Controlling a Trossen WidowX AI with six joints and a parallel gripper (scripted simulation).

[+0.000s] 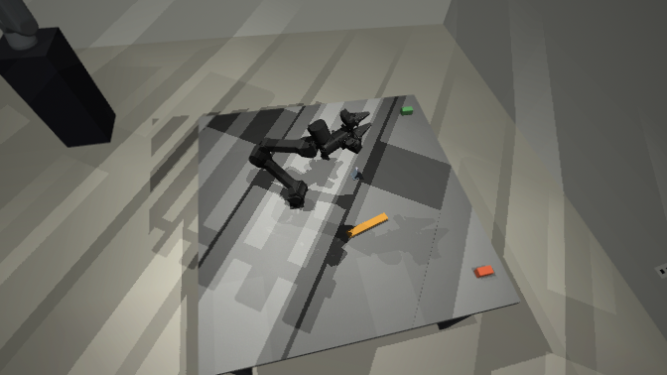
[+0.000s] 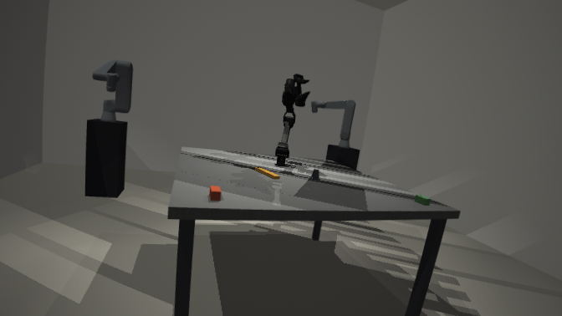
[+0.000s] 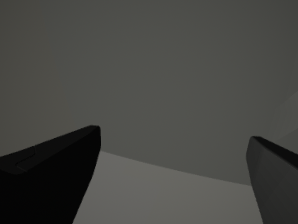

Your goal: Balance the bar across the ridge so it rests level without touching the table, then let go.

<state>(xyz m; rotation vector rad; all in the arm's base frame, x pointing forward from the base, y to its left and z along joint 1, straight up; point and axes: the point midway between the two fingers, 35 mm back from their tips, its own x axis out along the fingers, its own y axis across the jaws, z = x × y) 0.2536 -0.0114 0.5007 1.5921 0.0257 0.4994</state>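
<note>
The orange bar lies 500 mm below my gripper tip, 180 mm to the right of it and 20 mm ahead of it. The rest, counted from my gripper tip: green block: 500 mm to the left, 490 mm below, 460 mm ahead; then red block: 500 mm to the right, 490 mm below, 460 mm ahead.
</note>
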